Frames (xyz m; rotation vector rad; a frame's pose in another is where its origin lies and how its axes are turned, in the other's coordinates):
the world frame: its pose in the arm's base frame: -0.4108 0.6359 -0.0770 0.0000 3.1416 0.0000
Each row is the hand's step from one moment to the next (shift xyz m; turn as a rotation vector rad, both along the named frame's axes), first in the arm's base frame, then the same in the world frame.
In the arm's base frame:
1: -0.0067 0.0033 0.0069 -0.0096 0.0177 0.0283
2: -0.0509 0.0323 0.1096 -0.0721 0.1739 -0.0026
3: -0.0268 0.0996 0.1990 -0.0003 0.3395 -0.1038
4: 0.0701 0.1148 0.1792 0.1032 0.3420 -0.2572
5: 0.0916 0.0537 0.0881 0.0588 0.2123 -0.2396
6: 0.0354 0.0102 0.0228 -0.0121 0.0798 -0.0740
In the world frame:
1: 0.0067 0.0033 -0.0069 0.0096 0.0177 -0.0283
2: 0.0509 0.0323 -0.1096 0.0721 0.1739 0.0026
3: 0.0268 0.0996 -0.1990 0.0003 0.3395 0.1038
4: -0.0701 0.1148 -0.1792 -0.1032 0.3420 0.2572
5: -0.0916 0.0537 -0.0881 -0.0588 0.2123 0.2396
6: -0.0354 0.0102 -0.0228 0.0121 0.0798 0.0740

